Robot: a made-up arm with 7 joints. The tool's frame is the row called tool. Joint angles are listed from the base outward.
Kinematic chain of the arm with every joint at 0, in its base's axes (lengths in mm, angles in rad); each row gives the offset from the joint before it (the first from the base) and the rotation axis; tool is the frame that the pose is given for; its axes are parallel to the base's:
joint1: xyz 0 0 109.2 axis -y
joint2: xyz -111.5 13 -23.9 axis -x
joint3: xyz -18.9 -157.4 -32 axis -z
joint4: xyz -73 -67.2 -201.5 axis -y
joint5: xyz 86.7 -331.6 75 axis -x
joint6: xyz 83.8 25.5 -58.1 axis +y
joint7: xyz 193.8 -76.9 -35 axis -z
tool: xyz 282 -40.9 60.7
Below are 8 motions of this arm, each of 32 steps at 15 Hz.
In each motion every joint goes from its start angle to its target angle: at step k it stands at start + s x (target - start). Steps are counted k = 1, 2, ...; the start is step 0. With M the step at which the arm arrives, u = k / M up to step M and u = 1 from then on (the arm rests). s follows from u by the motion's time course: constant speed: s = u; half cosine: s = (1 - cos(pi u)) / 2; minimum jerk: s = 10 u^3 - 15 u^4 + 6 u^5.
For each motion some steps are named. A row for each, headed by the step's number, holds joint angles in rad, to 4 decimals.
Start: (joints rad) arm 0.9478 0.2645 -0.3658 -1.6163 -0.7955 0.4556 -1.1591
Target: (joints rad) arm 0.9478 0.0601 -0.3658 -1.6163 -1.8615 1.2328 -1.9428
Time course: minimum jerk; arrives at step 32
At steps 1, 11, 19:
1: 0.9478 0.2644 -0.3658 -1.6163 -0.7958 0.4558 -1.1593
11: 0.9478 0.2184 -0.3658 -1.6163 -1.0359 0.6309 -1.3359
19: 0.9478 0.1272 -0.3658 -1.6163 -1.5115 0.9776 -1.6855

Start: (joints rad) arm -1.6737 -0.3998 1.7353 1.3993 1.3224 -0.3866 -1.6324
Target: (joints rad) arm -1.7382 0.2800 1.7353 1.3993 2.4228 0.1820 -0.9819
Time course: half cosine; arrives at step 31
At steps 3, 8, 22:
3: -1.6752 -0.3842 1.7353 1.3993 1.3476 -0.3736 -1.6175
8: -1.6837 -0.2941 1.7353 1.3993 1.4935 -0.2982 -1.5312
22: -1.7257 0.1482 1.7353 1.3993 2.2094 0.0717 -1.1081

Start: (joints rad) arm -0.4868 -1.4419 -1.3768 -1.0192 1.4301 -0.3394 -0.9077
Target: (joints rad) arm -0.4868 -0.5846 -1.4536 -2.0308 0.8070 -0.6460 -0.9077
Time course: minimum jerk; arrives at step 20
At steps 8, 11, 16, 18, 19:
8: -0.4868 -1.1698 -1.4012 -1.3403 1.2323 -0.4367 -0.9077
11: -0.4868 -0.9334 -1.4224 -1.6192 1.0605 -0.5213 -0.9077
16: -0.4868 -0.6343 -1.4492 -1.9722 0.8431 -0.6282 -0.9077
18: -0.4868 -0.5919 -1.4529 -2.0221 0.8123 -0.6434 -0.9077
19: -0.4868 -0.5856 -1.4535 -2.0296 0.8077 -0.6456 -0.9077

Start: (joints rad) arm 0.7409 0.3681 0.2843 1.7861 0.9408 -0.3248 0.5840
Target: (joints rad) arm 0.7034 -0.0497 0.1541 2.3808 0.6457 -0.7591 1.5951
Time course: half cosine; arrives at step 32
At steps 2, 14, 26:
2: 0.7405 0.3641 0.2830 1.7918 0.9380 -0.3290 0.5937
14: 0.7258 0.2000 0.2319 2.0254 0.8220 -0.4996 0.9909
26: 0.7066 -0.0145 0.1651 2.3307 0.6706 -0.7225 1.5099

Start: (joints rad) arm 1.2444 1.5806 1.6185 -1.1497 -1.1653 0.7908 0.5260
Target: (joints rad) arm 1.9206 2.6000 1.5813 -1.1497 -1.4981 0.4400 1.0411
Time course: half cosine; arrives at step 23
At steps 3, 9, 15, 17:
3: 1.2724 1.6228 1.6170 -1.1497 -1.1791 0.7763 0.5473
9: 1.4693 1.9196 1.6061 -1.1497 -1.2760 0.6741 0.6973
15: 1.7380 2.3248 1.5913 -1.1497 -1.4083 0.5347 0.9020
17: 1.8133 2.4382 1.5872 -1.1497 -1.4453 0.4957 0.9593

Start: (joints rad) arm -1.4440 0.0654 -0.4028 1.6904 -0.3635 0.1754 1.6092
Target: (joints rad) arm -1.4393 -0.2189 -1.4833 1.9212 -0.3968 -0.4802 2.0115
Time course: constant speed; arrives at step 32
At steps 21, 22, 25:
21: -1.4409 -0.1212 -1.1119 1.8419 -0.3854 -0.2548 1.8732
22: -1.4408 -0.1301 -1.1456 1.8491 -0.3864 -0.2753 1.8858
25: -1.4403 -0.1567 -1.2469 1.8707 -0.3895 -0.3368 1.9235

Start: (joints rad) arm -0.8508 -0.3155 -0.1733 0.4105 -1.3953 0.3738 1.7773
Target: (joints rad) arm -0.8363 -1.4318 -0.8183 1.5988 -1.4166 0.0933 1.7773
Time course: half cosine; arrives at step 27
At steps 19, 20, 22, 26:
19: -0.8392 -1.2070 -0.6884 1.3595 -1.4123 0.1498 1.7773
20: -0.8386 -1.2567 -0.7171 1.4124 -1.4133 0.1373 1.7773
22: -0.8375 -1.3400 -0.7652 1.5011 -1.4148 0.1164 1.7773
26: -0.8363 -1.4280 -0.8161 1.5948 -1.4165 0.0942 1.7773

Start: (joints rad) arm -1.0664 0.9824 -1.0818 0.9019 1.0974 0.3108 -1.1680
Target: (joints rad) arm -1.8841 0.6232 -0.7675 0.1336 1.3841 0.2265 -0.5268
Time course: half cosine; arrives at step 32
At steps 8, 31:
8: -1.1861 0.9298 -1.0358 0.7894 1.1394 0.2985 -1.0741
31: -1.8821 0.6241 -0.7683 0.1354 1.3834 0.2267 -0.5283

